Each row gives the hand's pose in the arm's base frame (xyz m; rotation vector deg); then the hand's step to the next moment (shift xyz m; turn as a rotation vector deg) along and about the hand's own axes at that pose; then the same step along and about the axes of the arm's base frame.
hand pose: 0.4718 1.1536 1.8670 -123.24 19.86 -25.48
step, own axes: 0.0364 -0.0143 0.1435 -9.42 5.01 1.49
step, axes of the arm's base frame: 0.0962 0.0966 -0.0594 -8.22 2.00 -6.67
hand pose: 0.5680 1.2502 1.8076 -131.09 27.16 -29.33
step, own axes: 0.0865 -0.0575 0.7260 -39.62 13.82 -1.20
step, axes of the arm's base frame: 0.4397 0.4170 -0.4131 -36.89 8.92 -17.94
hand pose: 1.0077 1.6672 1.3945 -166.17 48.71 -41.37
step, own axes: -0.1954 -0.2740 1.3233 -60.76 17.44 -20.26
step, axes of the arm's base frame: 0.5789 0.2083 -1.2190 -62.85 18.61 -10.49
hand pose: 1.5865 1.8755 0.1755 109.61 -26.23 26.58
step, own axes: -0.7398 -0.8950 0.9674 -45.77 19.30 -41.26
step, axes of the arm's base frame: -0.0646 -0.4983 -1.4254 -53.32 35.89 6.24
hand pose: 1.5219 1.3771 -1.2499 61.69 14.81 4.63
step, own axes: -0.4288 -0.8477 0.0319 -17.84 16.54 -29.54
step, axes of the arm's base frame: -0.4578 -0.5114 -0.6575 -23.57 29.83 4.33
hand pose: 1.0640 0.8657 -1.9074 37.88 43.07 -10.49
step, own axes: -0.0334 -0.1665 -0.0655 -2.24 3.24 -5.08
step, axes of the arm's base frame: -0.1252 -0.0927 -0.0941 -3.30 5.50 0.37
